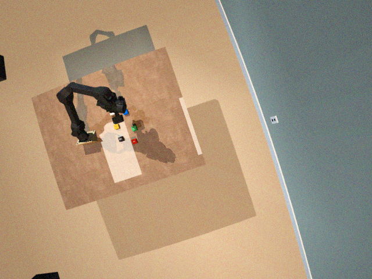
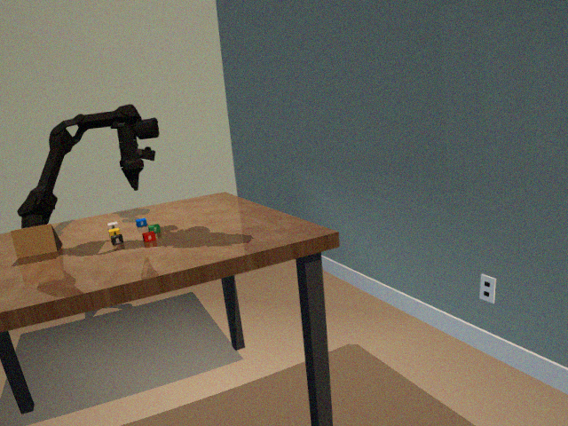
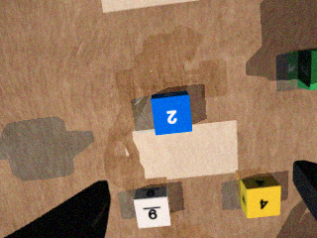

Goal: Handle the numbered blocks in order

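My gripper tip is now 10 mm to the right of the blue block and 110 mm above it. Round my gripper tip: yellow block (80 mm behind, 80 mm to the right, 110 mm below); green block (40 mm ahead, 120 mm to the right, 110 mm below); white block (90 mm behind, 30 mm to the left, 110 mm below).
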